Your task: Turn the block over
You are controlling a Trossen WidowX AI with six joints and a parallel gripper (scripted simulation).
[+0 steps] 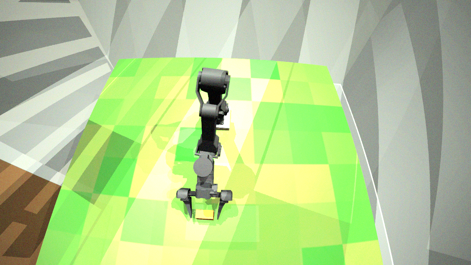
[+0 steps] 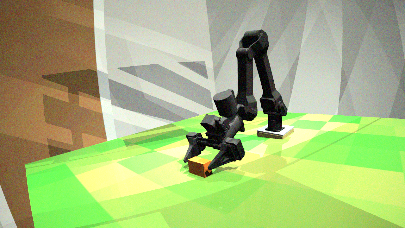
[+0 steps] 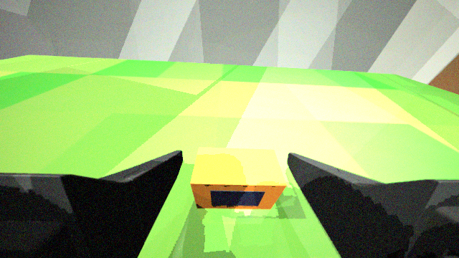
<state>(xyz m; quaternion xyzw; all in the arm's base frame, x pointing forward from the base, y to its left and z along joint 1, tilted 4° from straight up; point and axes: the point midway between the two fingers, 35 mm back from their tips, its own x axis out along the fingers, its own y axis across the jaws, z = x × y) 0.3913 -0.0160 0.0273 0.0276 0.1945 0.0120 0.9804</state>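
Now: gripper tip 2 cm past the orange block and 1 cm above it.
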